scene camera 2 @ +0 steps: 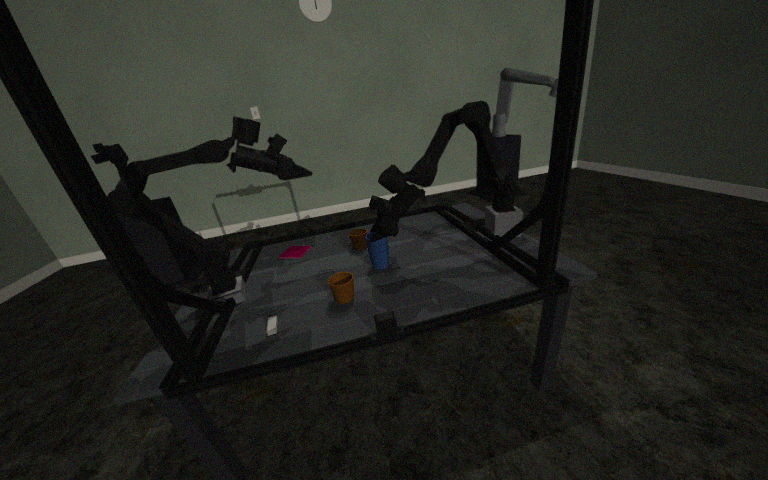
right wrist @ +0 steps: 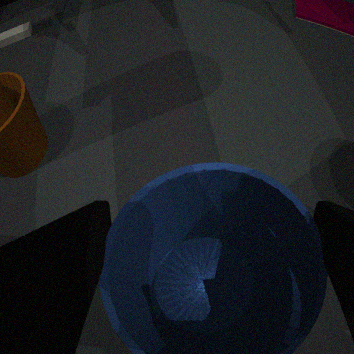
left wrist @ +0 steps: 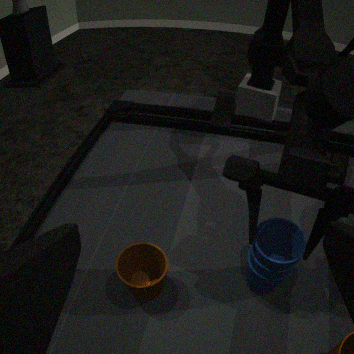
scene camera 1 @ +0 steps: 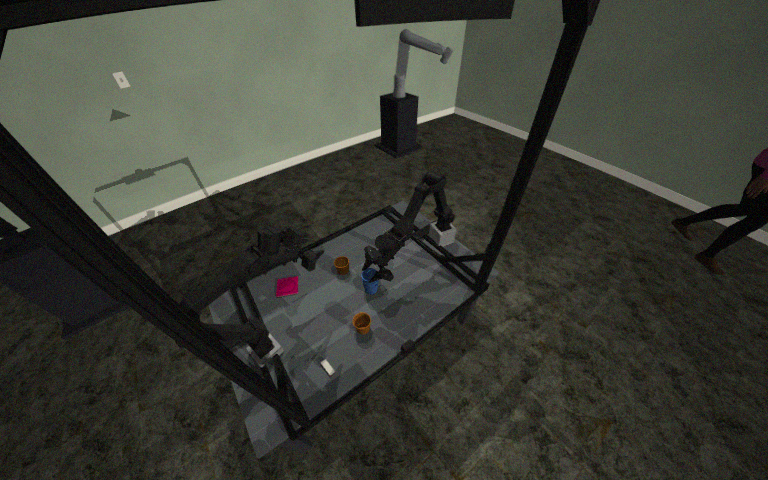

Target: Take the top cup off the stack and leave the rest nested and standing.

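Seen in the pictures: left gripper, fingertip midpoint: (scene camera 2: 309,172) (left wrist: 205,237) (scene camera 1: 315,245); right gripper, fingertip midpoint: (scene camera 2: 370,237) (right wrist: 215,214) (left wrist: 277,251) (scene camera 1: 366,276); left arm's base at its link origin: (scene camera 2: 224,287) (scene camera 1: 263,347); right arm's base at its link origin: (scene camera 2: 503,208) (left wrist: 260,82) (scene camera 1: 443,226).
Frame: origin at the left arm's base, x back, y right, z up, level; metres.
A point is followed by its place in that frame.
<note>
A stack of nested blue cups (scene camera 1: 371,282) (scene camera 2: 378,252) (left wrist: 277,260) {x -0.460, y 0.107, z 0.072 m} (right wrist: 211,260) {x -0.481, y 0.109, z 0.008 m} stands upright near the middle of the table (scene camera 1: 430,295) {x -0.639, y 0.348, z -0.042 m}. My right gripper (scene camera 1: 375,273) {x -0.475, y 0.110, z 0.068 m} (scene camera 2: 379,236) {x -0.475, y 0.110, z 0.068 m} (left wrist: 277,251) {x -0.475, y 0.110, z 0.068 m} (right wrist: 215,214) {x -0.475, y 0.110, z 0.068 m} reaches down over the stack. Its two fingers press on either side of the top blue cup at the rim. My left gripper (scene camera 1: 312,259) {x -0.346, y -0.001, z 0.293 m} (scene camera 2: 303,172) {x -0.346, y -0.001, z 0.293 m} is open and empty. It hangs high above the left back part of the table, far from the stack.
One orange cup (scene camera 1: 341,264) {x -0.498, y -0.090, z -0.026 m} (scene camera 2: 357,238) {x -0.470, y -0.034, z 0.012 m} (left wrist: 142,268) {x -0.509, y -0.072, z -0.036 m} stands behind the stack to the left, another (scene camera 1: 362,322) {x -0.342, y 0.203, z -0.038 m} (scene camera 2: 341,287) {x -0.318, y 0.256, z 0.018 m} (right wrist: 17,130) {x -0.353, y 0.200, z 0.010 m} stands in front. A pink card (scene camera 1: 287,286) {x -0.242, y -0.196, z -0.034 m} (scene camera 2: 294,251) {x -0.241, y -0.198, z -0.034 m} lies at the left. A white block (scene camera 1: 327,367) {x -0.120, y 0.234, z -0.030 m} (scene camera 2: 272,325) {x -0.123, y 0.241, z -0.030 m} lies near the front edge.
</note>
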